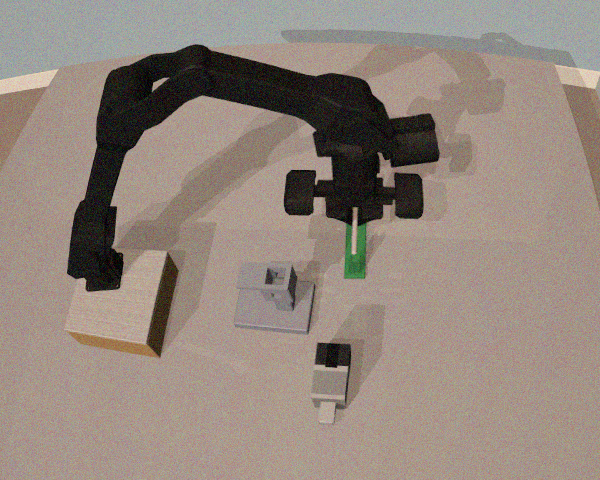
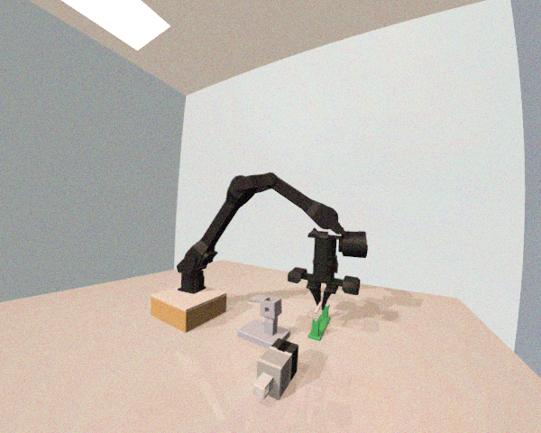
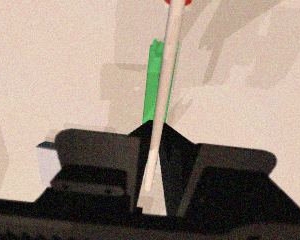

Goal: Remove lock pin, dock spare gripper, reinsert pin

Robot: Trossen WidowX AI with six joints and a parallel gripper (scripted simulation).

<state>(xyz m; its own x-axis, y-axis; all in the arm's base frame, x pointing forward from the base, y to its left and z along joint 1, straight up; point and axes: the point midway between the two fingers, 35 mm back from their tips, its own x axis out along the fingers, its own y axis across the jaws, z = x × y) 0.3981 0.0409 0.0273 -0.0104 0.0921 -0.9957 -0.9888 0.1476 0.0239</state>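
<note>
My gripper tip is now 1 cm to the right of the green pin holder and 3 cm above it. The rest, counted from my gripper tip: spare gripper (6 cm behind, 24 cm to the right, 3 cm below); grey mount (12 cm behind, 10 cm to the right).
</note>
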